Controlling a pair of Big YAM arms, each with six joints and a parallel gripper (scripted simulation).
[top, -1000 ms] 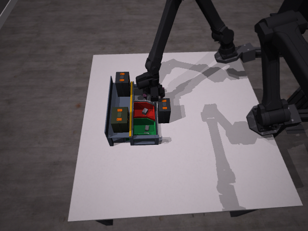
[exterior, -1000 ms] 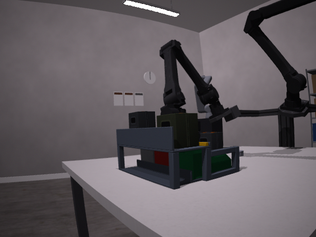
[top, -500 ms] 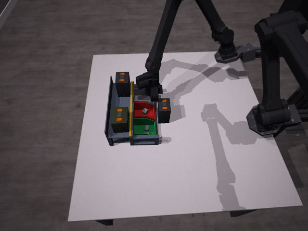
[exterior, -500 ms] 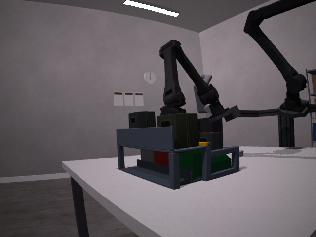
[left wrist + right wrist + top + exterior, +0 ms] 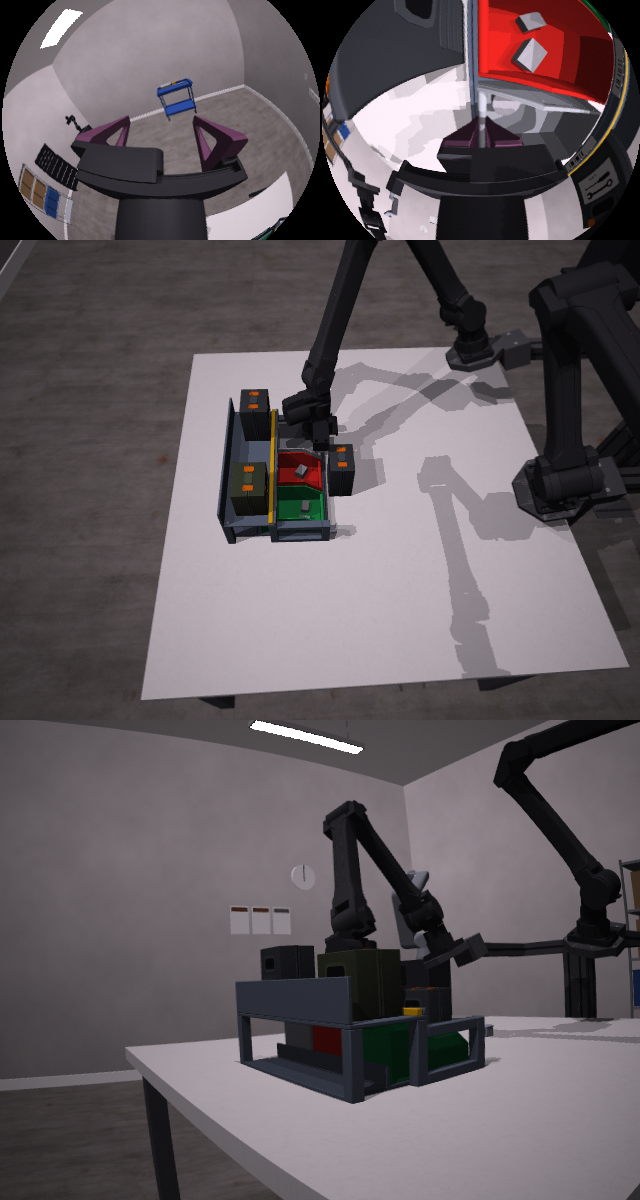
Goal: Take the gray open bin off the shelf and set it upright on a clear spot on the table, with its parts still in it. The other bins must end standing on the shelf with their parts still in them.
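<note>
Right now my right hand is 80 mm short of the gray bin, 10 mm to the left of it and 10 mm below it. Round my right hand: green bin (210 mm to the left, 110 mm ahead, 10 mm above); red bin (100 mm to the left, 100 mm ahead, 10 mm above); shelf (120 mm ahead, 100 mm to the left, 30 mm above).
</note>
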